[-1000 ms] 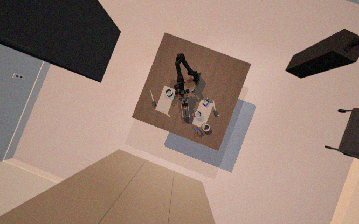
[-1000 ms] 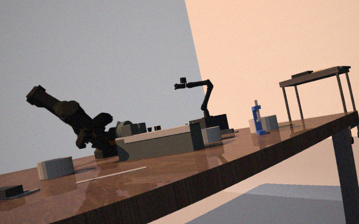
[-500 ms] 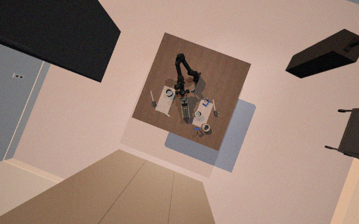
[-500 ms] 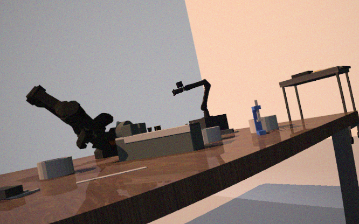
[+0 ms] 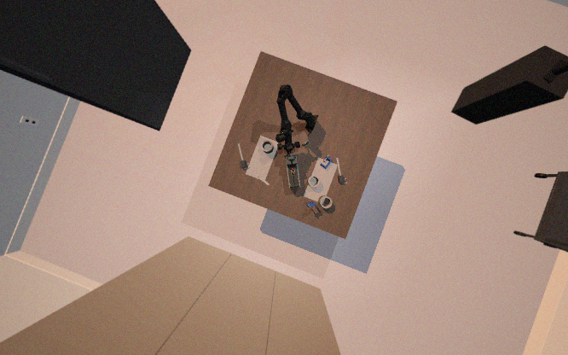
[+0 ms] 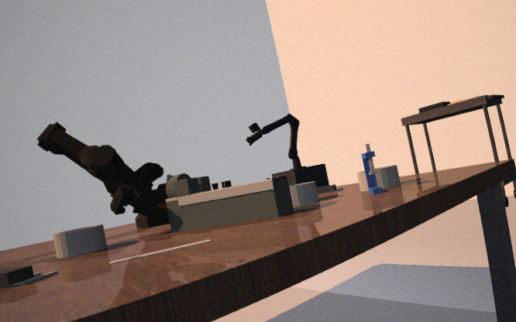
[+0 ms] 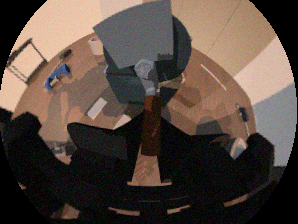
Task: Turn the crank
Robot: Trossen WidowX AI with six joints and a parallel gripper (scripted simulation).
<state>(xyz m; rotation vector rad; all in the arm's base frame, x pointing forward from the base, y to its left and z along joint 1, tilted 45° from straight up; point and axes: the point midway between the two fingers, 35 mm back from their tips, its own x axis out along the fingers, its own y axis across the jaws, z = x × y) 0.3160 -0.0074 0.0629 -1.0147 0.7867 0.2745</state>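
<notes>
Right now the crank handle is 30 mm above my gripper tip, 10 mm to the right of it and 10 mm behind it. The rest, counted from my gripper tip: red pointer (110 mm ahead, 90 mm to the left, 50 mm above); then thin white rod (310 mm ahead, 110 mm to the right, 30 mm below).
</notes>
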